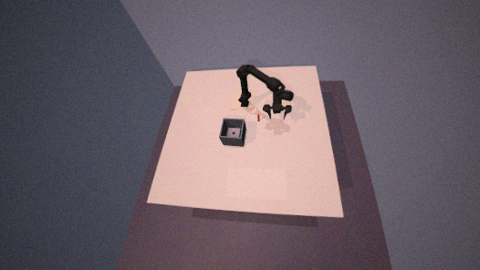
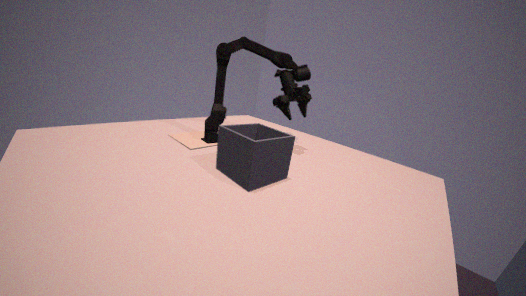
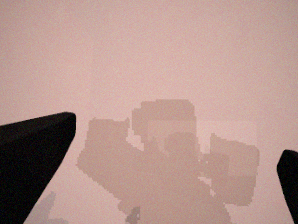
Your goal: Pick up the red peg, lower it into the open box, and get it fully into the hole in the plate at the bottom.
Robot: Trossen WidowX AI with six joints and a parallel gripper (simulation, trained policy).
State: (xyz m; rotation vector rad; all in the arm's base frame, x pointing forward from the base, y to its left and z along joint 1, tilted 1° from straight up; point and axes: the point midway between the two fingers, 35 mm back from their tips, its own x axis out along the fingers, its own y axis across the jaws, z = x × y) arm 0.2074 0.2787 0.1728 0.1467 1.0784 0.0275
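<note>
My gripper tip is 140 mm to the left of the red peg, 110 mm above it and 70 mm past it. Also, from my gripper tip: pale plate (310 mm to the right, 100 mm below, 100 mm ahead).
</note>
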